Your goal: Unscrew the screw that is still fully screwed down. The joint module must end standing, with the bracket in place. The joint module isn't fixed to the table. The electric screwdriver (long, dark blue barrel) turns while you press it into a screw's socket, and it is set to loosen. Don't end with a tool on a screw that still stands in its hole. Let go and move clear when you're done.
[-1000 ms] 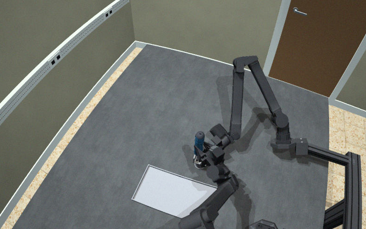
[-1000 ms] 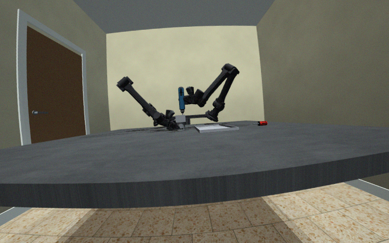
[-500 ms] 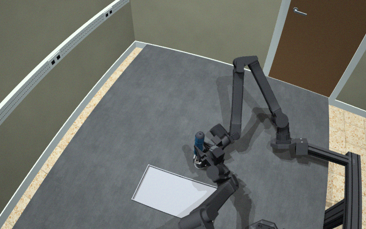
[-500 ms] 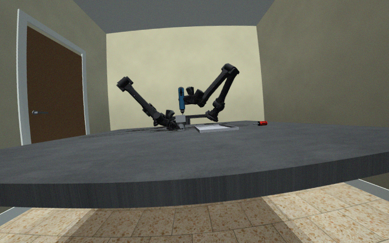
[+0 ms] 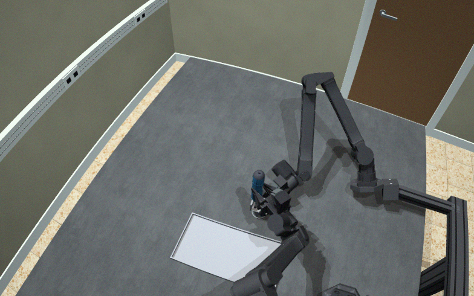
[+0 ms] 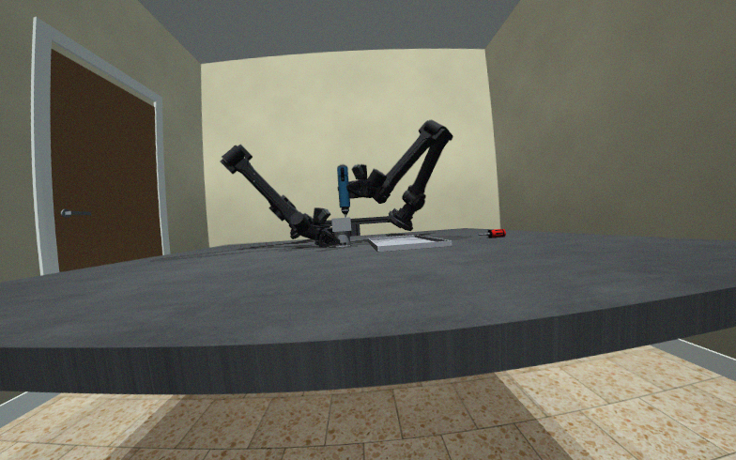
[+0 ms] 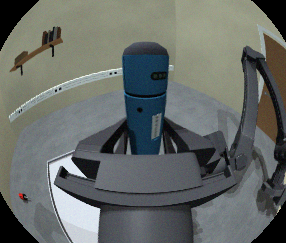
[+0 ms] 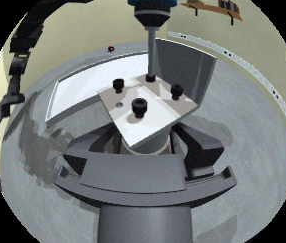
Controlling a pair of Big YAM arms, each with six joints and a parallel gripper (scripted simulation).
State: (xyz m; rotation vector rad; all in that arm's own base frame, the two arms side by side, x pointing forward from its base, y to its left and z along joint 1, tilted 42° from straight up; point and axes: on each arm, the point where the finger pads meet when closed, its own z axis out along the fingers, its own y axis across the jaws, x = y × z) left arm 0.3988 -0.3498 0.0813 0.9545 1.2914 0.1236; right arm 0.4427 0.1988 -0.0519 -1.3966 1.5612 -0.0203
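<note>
Right now the grey bracket is 5 cm above my right hand. From my right hand the other things lie so: flat white tray 22 cm to the left, 4 cm ahead, 2 cm below; then red-handled screwdriver 55 cm to the left, 10 cm ahead, 1 cm below.
</note>
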